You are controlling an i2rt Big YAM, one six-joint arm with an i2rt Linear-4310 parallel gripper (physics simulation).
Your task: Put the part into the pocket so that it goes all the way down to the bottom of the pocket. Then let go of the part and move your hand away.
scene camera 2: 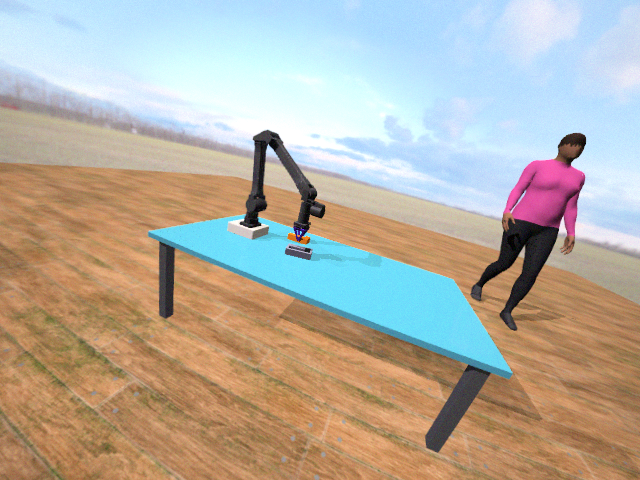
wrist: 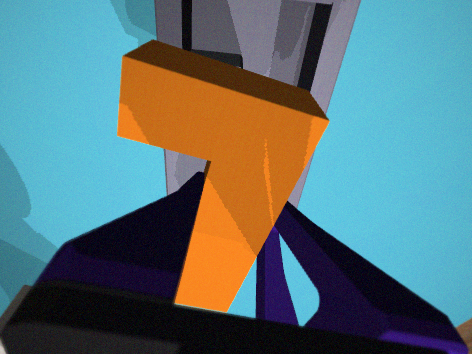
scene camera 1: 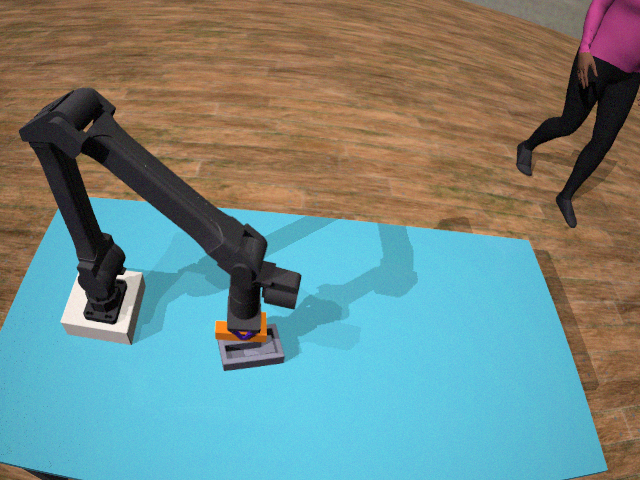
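Pixels of known places: gripper, fingertip midpoint: (scene camera 2: pixel 298 239) (wrist: pixel 233 192) (scene camera 1: pixel 243 333); arm's base, origin of the base link: (scene camera 2: pixel 250 224) (scene camera 1: pixel 106 301).
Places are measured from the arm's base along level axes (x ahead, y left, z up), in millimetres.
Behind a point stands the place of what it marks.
The orange L-shaped part (scene camera 1: pixel 222 330) @(x 300, y -56, z 45 mm) (scene camera 2: pixel 305 240) @(x 386, y -55, z 37 mm) (wrist: pixel 225 120) @(x 383, y -26, z 44 mm) is held raised above the table. My gripper (scene camera 1: pixel 244 334) @(x 343, y -44, z 24 mm) (scene camera 2: pixel 299 238) @(x 343, y -44, z 24 mm) (wrist: pixel 233 192) @(x 343, y -44, z 24 mm) is shut on its long leg, with a purple finger on each side. The grey block with the pocket (scene camera 1: pixel 253 361) @(x 370, y -85, z -25 mm) (scene camera 2: pixel 298 254) @(x 375, y -84, z -40 mm) (wrist: pixel 332 55) @(x 406, y -69, z -21 mm) lies on the table below. In scene camera 1 the part overlaps the block's far edge, and the pocket's near section shows. In the wrist view the part is turned slightly against the block's long sides and hides much of the pocket. The part is outside the pocket.
The arm's base stands on a white block (scene camera 1: pixel 98 330) @(x -1, y -76, z -10 mm) (scene camera 2: pixel 248 230) @(x 43, y -76, z -9 mm) at the left of the blue table (scene camera 1: pixel 413 387) @(x 747, y -112, z -57 mm) (scene camera 2: pixel 361 294) @(x 750, y -225, z -57 mm). A person in a pink top (scene camera 1: pixel 617 36) (scene camera 2: pixel 547 191) stands on the wooden floor beyond the table's far right side.
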